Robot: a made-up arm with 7 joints.
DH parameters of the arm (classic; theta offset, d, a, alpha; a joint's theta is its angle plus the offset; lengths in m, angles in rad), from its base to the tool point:
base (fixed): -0.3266 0 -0.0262 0
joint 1: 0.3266 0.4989 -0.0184 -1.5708
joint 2: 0 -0.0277 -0.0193 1.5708
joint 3: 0 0.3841 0.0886 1.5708
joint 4: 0 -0.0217 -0.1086 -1.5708
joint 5: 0 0.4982 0.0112 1.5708
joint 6: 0 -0.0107 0.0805 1.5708
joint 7: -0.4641 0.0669 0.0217 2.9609
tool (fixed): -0.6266 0.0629 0 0
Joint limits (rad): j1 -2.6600..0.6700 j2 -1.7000..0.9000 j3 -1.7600..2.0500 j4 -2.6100..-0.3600 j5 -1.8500..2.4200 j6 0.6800..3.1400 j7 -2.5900..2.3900
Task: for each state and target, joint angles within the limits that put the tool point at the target. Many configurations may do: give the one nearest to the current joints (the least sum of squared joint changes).
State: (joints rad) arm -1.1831 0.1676 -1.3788 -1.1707 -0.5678 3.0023 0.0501
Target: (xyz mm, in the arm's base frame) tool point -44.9 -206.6 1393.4
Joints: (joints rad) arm -1.1045 0.0987 -1.2460 -0.3691 -0.6576 3.1400 0.0100
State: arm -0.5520 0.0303 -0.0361 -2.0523 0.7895 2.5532 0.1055
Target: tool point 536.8 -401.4 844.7
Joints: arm -0.5344 0.1503 -0.0543 -1.7639 0.7712 2.5130 0.1163
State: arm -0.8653 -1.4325 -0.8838 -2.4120 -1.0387 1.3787 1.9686
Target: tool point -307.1 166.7 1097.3
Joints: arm -1.1863 -1.6421 -0.2620 -2.0750 -1.0506 1.4806 1.9710
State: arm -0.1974 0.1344 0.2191 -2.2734 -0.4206 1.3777 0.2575
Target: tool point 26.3 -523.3 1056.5
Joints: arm -0.7804 -0.3529 -0.5189 -1.7043 -0.4489 1.4375 0.2933
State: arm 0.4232 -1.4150 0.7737 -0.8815 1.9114 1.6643 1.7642
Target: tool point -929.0 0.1 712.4
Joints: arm 0.5356 -1.7000 0.9214 -1.1321 1.9066 1.6864 1.8160
